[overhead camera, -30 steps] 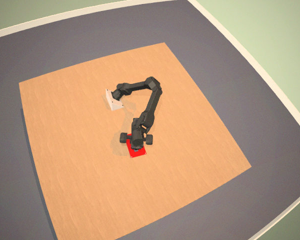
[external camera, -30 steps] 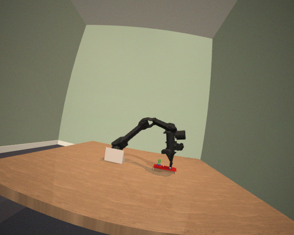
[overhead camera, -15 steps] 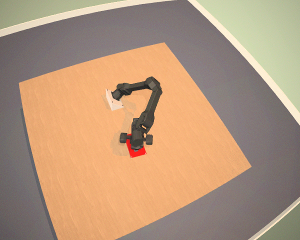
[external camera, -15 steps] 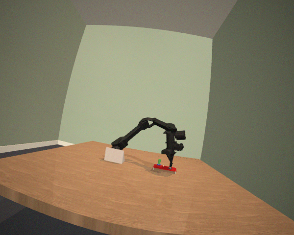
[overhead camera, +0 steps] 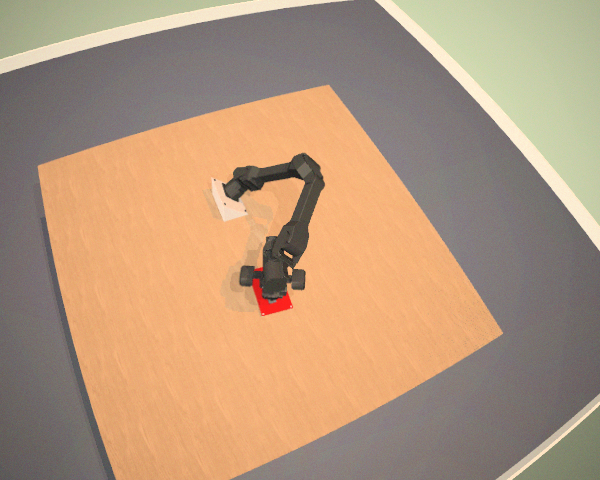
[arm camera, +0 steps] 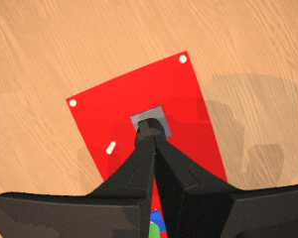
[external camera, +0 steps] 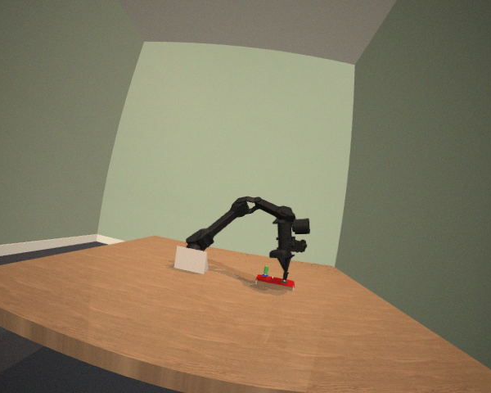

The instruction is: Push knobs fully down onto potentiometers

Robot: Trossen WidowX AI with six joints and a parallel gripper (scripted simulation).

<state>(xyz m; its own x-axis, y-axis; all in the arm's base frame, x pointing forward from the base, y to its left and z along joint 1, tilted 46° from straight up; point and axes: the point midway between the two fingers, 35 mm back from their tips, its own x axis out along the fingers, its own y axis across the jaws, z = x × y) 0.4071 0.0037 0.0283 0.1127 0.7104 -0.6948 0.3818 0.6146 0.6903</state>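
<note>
Now: the black knob 20 mm below my gripper tip. The rest, counted from my gripper tip: green knob 80 mm behind, 30 mm to the left, 20 mm below.
</note>
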